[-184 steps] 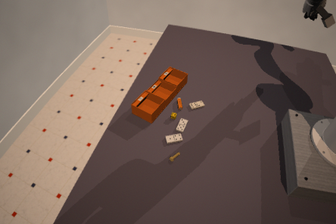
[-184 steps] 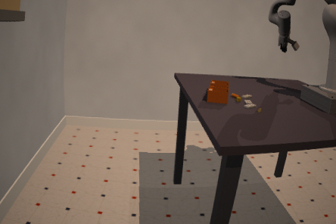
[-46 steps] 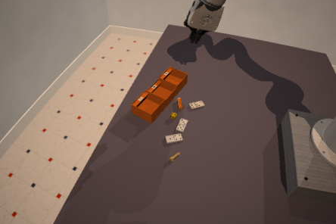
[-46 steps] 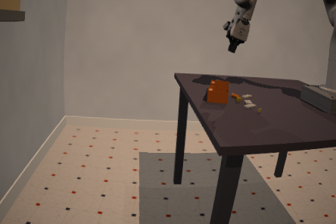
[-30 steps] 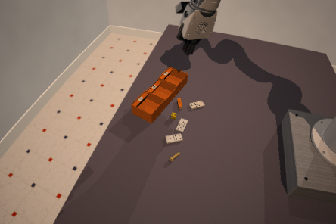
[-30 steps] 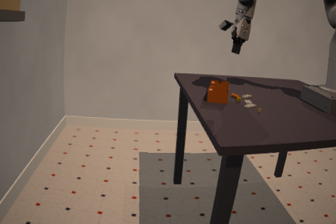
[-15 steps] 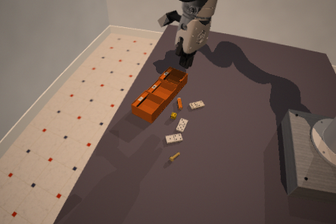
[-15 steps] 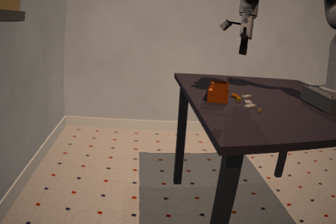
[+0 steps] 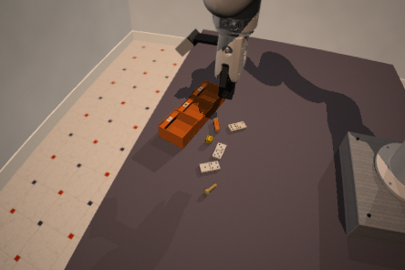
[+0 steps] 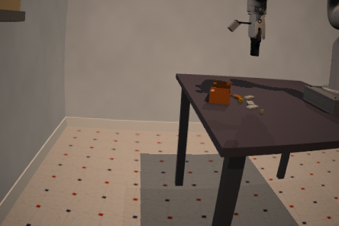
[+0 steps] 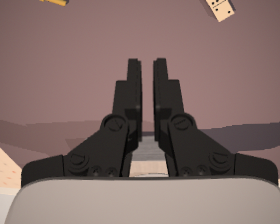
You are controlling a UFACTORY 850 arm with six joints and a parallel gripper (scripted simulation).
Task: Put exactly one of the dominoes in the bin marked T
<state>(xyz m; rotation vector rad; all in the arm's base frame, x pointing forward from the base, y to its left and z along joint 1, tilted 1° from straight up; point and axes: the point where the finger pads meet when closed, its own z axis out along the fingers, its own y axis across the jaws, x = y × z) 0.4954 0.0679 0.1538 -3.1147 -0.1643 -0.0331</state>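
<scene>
Right now my hand is 12 cm short of the orange bin, 9 cm to the left of it and 20 cm above it. From my hand the other things lie so: yellow die 4 cm ahead, 2 cm to the right, 21 cm below; then orange cylinder 4 cm ahead, 8 cm to the right, 21 cm below; then domino 6 cm to the left, 21 cm below.
</scene>
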